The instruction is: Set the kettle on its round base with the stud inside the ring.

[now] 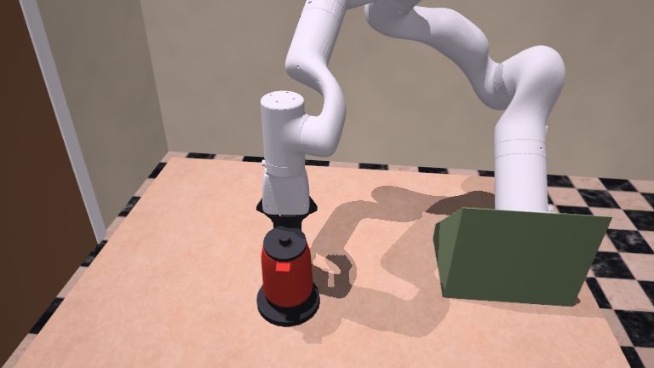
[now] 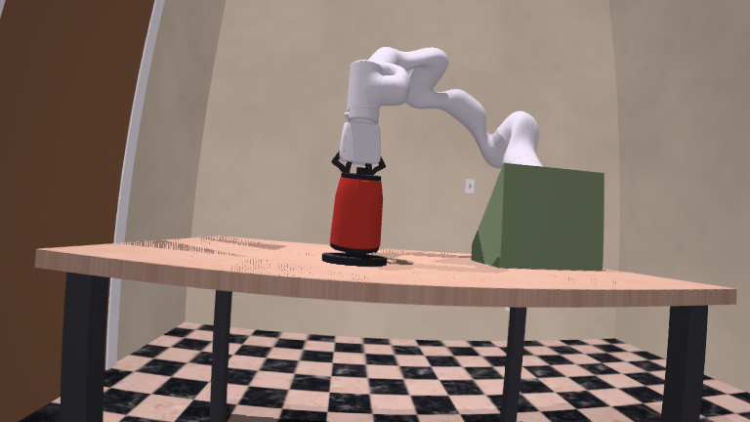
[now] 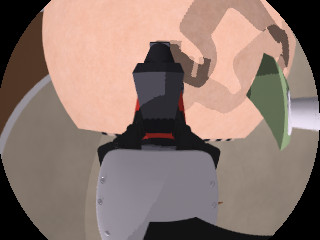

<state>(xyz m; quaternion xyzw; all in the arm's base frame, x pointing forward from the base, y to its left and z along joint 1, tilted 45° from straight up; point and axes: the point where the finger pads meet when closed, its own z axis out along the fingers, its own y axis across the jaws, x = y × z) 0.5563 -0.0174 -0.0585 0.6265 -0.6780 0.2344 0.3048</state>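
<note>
My gripper is now 20 mm to the right of the red kettle and 60 mm above it. From my hand the other things lie so: round kettle base (50 mm to the left, 170 mm below).
</note>
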